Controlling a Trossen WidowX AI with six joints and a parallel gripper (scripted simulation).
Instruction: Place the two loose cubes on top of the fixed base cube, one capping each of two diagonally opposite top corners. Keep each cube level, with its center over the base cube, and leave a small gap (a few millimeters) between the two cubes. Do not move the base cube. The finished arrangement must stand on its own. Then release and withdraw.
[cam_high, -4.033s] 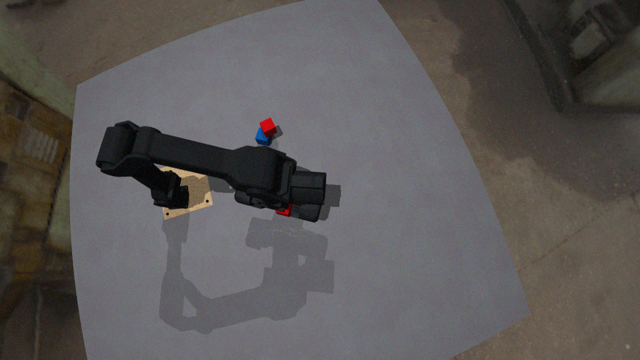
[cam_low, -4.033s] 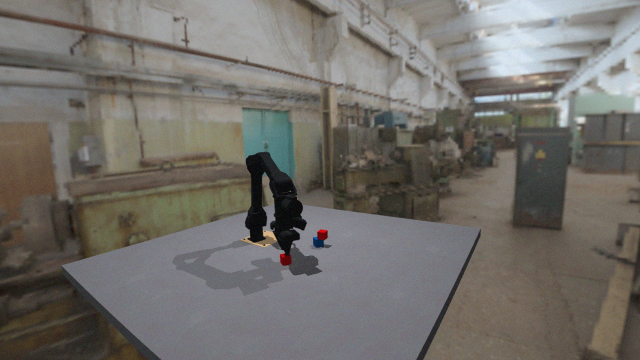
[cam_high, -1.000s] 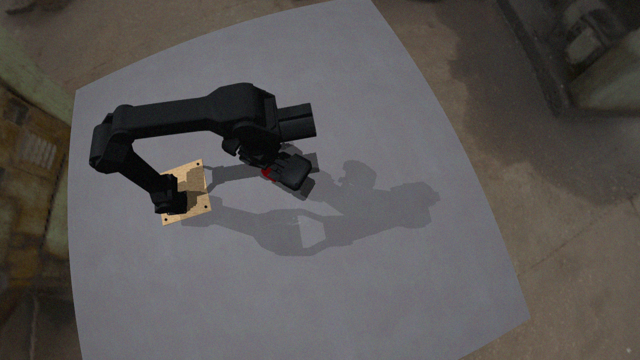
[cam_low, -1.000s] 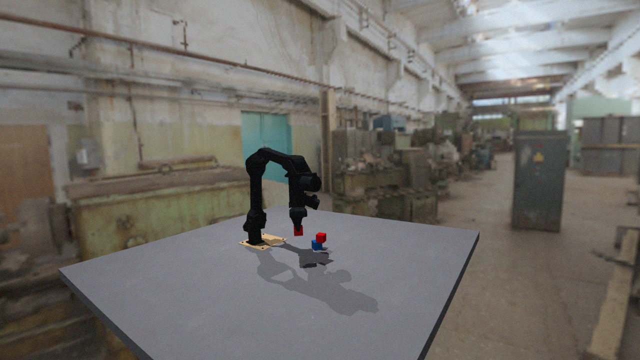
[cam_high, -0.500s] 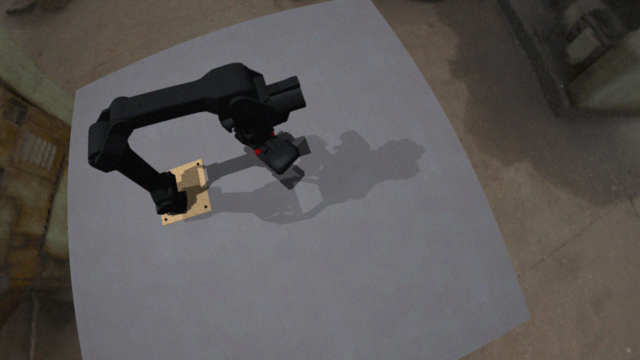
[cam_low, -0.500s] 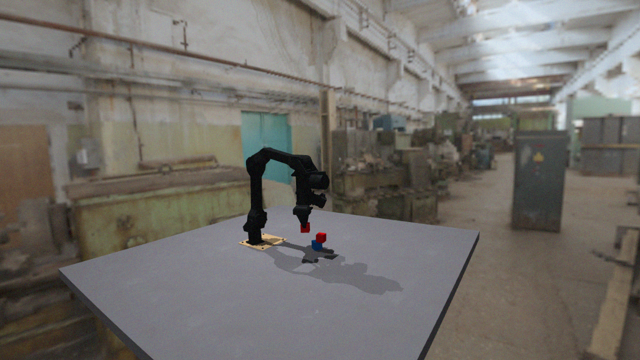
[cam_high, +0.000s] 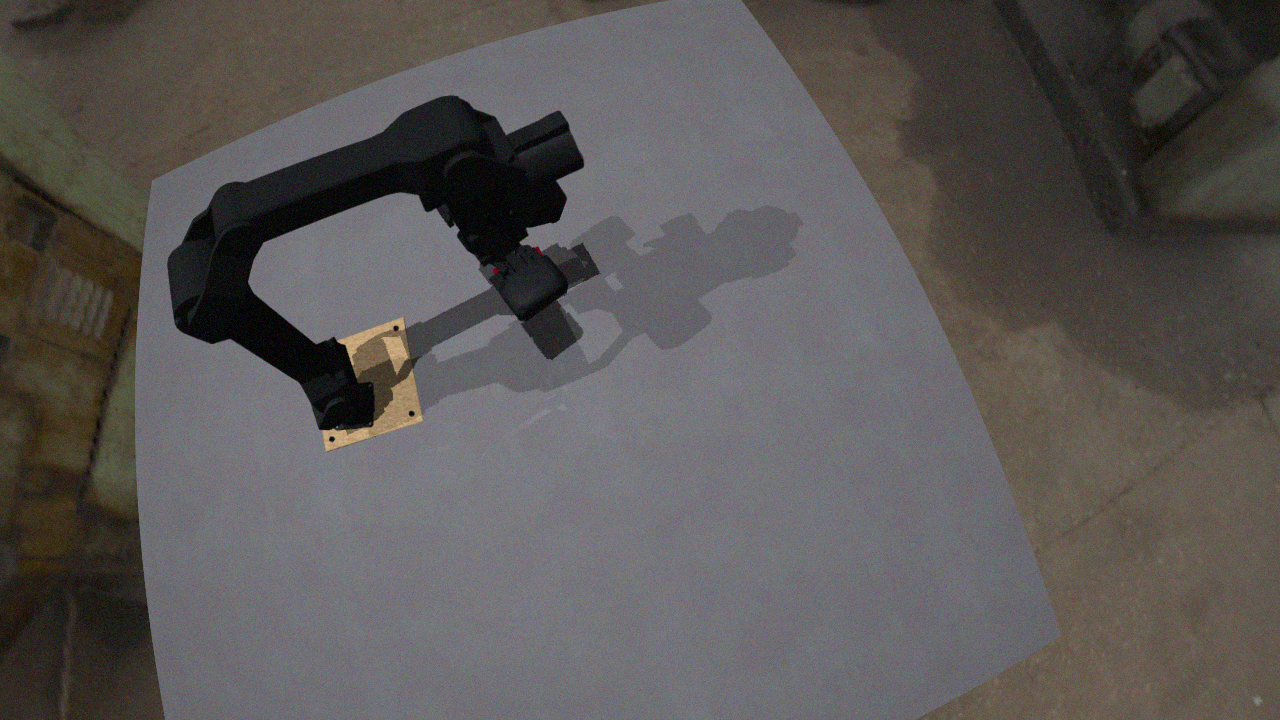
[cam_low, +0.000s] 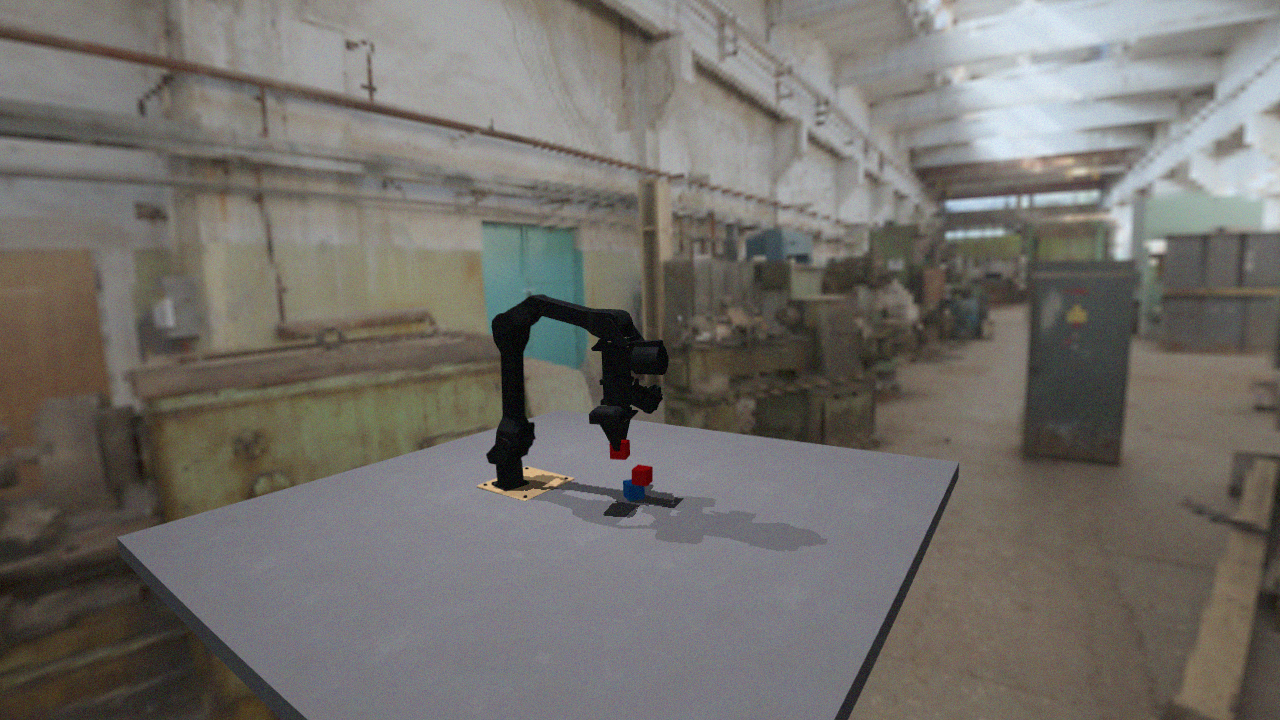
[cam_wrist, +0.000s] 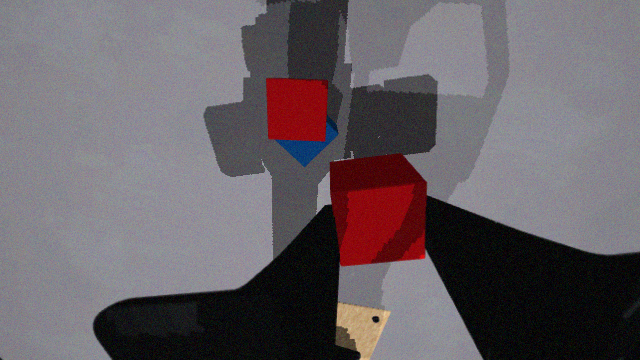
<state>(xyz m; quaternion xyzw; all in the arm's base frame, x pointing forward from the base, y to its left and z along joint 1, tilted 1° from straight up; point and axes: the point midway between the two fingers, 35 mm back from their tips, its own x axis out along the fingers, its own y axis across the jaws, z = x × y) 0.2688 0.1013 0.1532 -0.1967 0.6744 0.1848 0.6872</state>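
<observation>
Right now my gripper tip is 40 mm to the right of the blue cube and 100 mm above it.
</observation>
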